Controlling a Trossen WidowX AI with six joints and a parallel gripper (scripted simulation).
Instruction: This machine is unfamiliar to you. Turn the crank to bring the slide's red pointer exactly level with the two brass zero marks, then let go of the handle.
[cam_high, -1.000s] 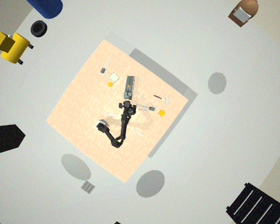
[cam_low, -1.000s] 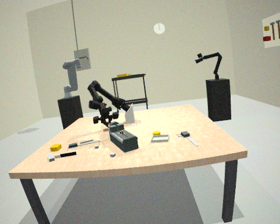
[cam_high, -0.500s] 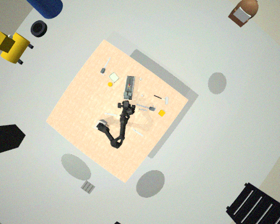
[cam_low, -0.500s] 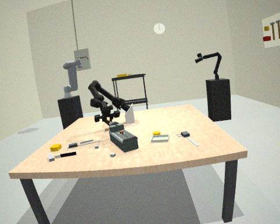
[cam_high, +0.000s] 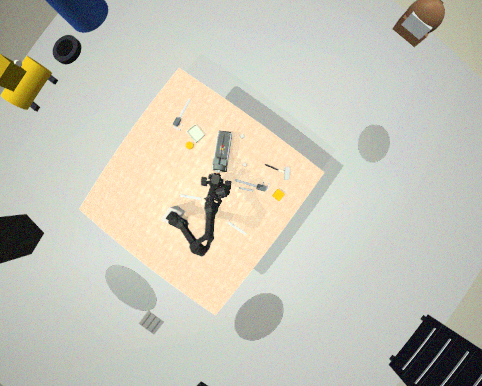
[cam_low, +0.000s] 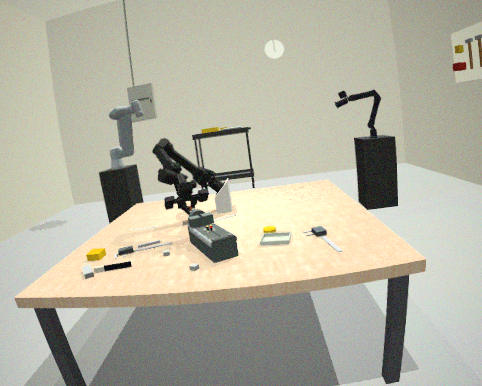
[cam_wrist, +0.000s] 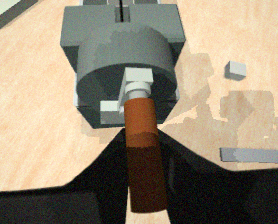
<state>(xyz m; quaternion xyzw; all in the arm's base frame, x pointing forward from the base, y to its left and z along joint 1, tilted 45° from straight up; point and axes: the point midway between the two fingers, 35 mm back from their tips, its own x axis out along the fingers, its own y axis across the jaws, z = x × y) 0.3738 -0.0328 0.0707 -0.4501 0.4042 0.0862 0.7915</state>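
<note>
Now: the crank 10 mm above my gripper tip. Also, from my gripper tip: red pointer: 160 mm ahead, 100 mm to the left, 10 mm below; then brown crank handle: 10 mm behind, 10 mm to the right, 30 mm above; then yellow disc: 30 mm ahead, 300 mm to the left, 80 mm below.
</note>
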